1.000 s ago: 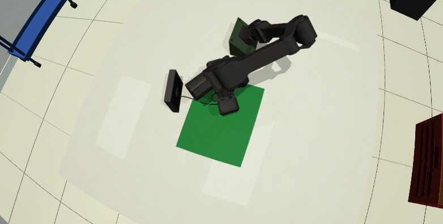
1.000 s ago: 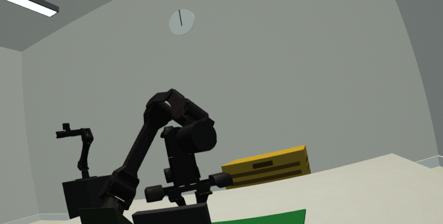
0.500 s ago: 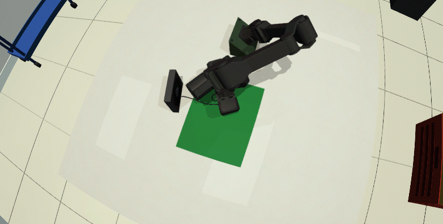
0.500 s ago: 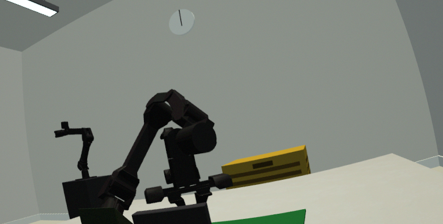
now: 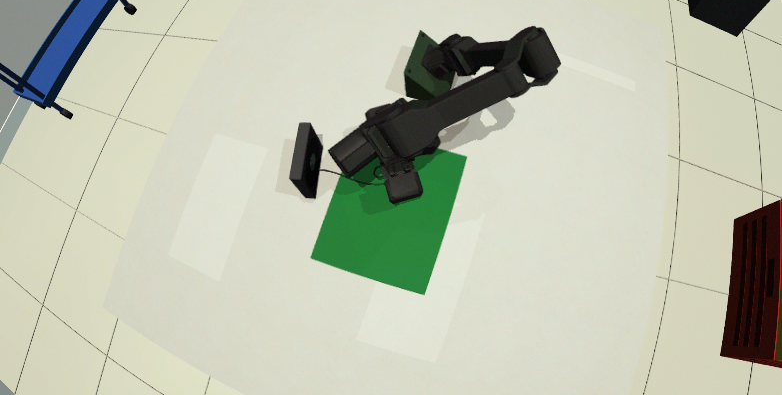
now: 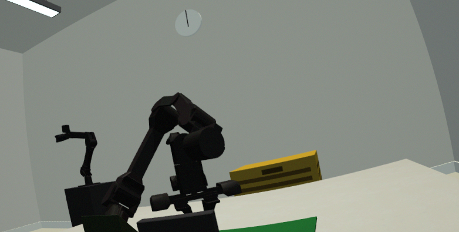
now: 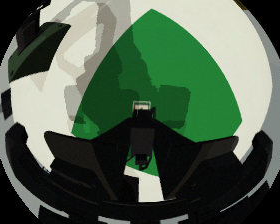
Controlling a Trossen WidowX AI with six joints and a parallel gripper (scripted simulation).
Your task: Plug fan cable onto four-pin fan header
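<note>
Now: the four-pin fan header 10 mm to the right of my gripper tip and 40 mm below it. The rest, counted from my gripper tip: black plug (10 mm above); black fan (50 mm ahead, 160 mm to the right, 20 mm above); green board (70 mm ahead, 10 mm to the left, 50 mm below).
</note>
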